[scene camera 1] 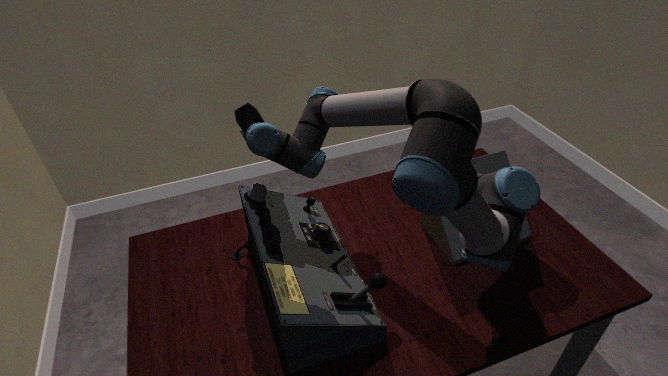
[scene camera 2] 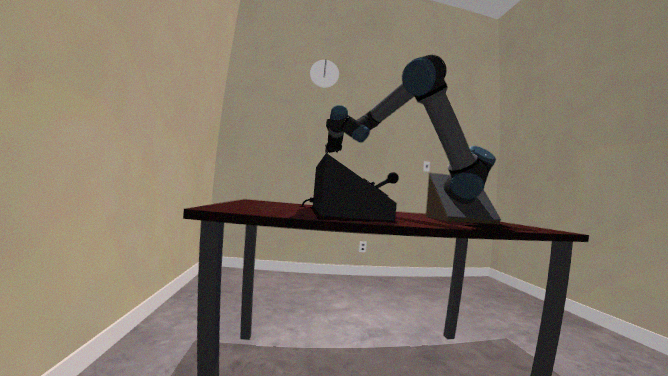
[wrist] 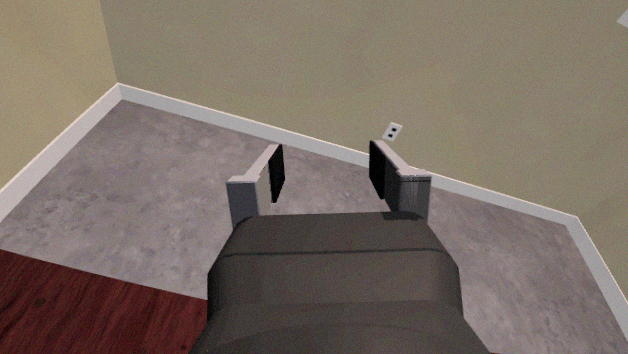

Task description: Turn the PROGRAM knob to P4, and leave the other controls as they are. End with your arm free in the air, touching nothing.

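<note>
My gripper is open, with nothing between its fingers. It is in the air and appears above the top edge of the control box in scene camera 2. In scene camera 1 its black body shows and its fingertips are hidden. On the sloping panel, a large grey round knob sits at the far top corner, with a row of dark knobs below it in shadow. Labels and pointers are too dark to read, so I cannot tell which knob is PROGRAM or where it points.
The panel also carries a small ball-topped toggle, a black joystick and a long ball-ended lever that sticks up. A yellow label is on the panel. A cable leaves the box's back onto the red table.
</note>
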